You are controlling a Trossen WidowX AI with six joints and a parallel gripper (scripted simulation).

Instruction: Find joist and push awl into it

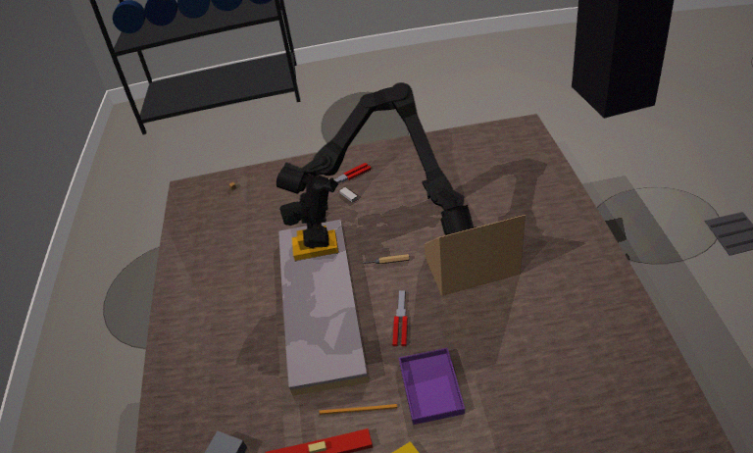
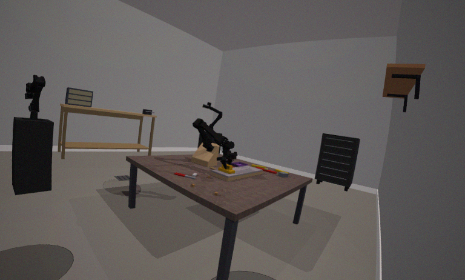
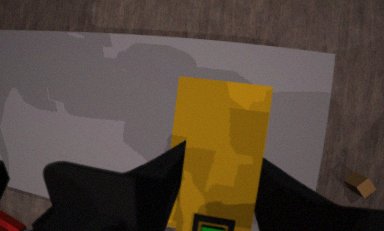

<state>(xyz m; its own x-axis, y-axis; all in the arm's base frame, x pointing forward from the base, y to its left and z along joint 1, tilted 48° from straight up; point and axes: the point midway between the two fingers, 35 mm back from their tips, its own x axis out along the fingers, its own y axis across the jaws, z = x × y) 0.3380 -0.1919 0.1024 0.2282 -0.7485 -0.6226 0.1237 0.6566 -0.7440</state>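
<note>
Now: the small light 40 mm behind my gripper tip and 30 mm above it. Also, from my gripper tip: white block (150 mm behind, 220 mm to the right, 60 mm below); then awl (170 mm behind, 80 mm to the left, 60 mm below); then yellow stud finder (20 mm behind, 20 mm above).
</note>
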